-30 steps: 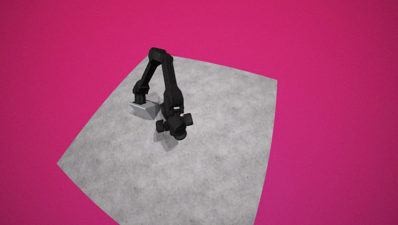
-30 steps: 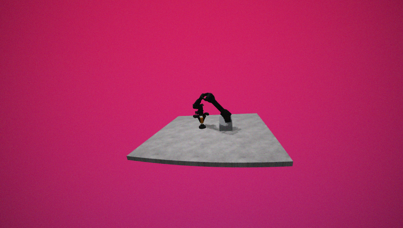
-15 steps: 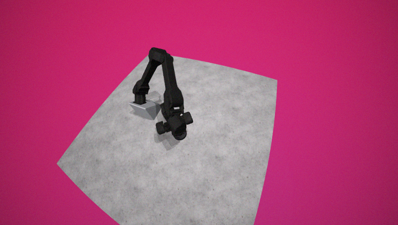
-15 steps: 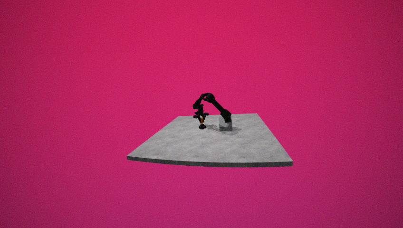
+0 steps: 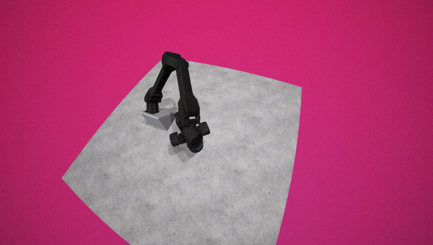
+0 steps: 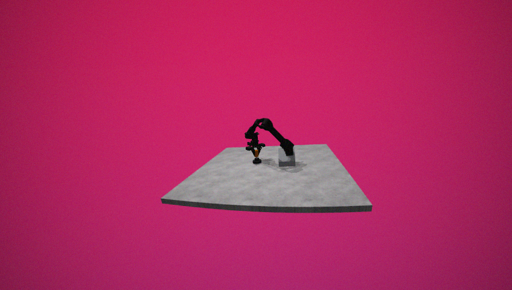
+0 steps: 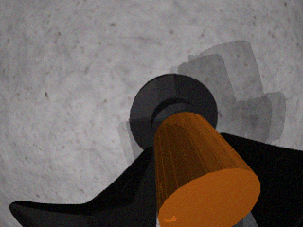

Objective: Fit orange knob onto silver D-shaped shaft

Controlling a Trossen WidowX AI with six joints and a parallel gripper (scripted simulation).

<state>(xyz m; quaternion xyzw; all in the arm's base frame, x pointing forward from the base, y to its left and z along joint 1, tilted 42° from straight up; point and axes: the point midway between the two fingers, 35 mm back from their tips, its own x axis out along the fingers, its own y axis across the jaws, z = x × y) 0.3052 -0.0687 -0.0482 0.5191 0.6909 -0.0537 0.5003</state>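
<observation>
The orange knob lies 3 cm above my gripper tip. Round my gripper tip: round dark pedestal (4 cm below).
</observation>
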